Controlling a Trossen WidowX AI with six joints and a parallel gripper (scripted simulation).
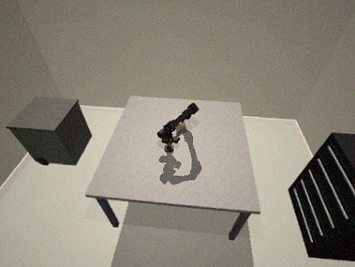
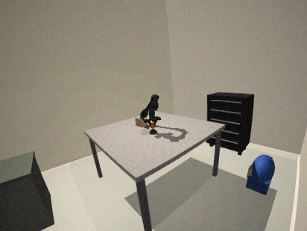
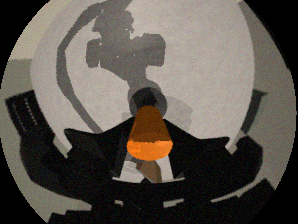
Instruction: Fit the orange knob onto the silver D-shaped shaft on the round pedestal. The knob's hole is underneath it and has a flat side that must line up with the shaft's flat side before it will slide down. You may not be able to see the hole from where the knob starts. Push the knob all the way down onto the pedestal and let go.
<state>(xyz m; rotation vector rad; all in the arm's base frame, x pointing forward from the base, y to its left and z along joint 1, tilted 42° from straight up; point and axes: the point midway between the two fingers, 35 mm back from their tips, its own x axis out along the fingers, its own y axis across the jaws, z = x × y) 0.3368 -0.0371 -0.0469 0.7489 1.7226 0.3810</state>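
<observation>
My gripper tip is now 30 mm below the orange knob. The rest, counted from my gripper tip: dark round pedestal (40 mm below).
</observation>
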